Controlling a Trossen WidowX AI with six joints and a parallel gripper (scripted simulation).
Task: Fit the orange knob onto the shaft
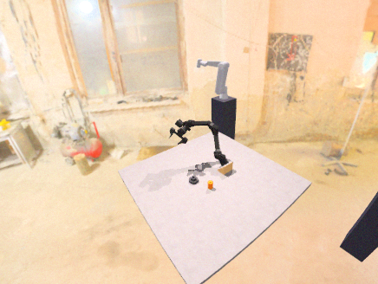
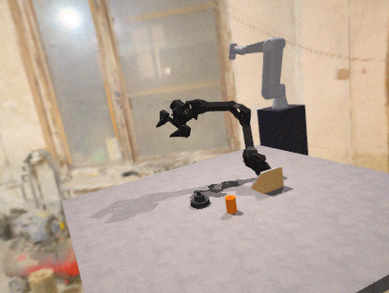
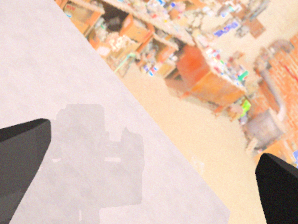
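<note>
My gripper tip is 40 cm to the right of the orange knob, 27 cm above it and 9 cm past it. From my gripper tip the other things lie so: pedestal 27 cm below, 25 cm to the left, 3 cm behind.
</note>
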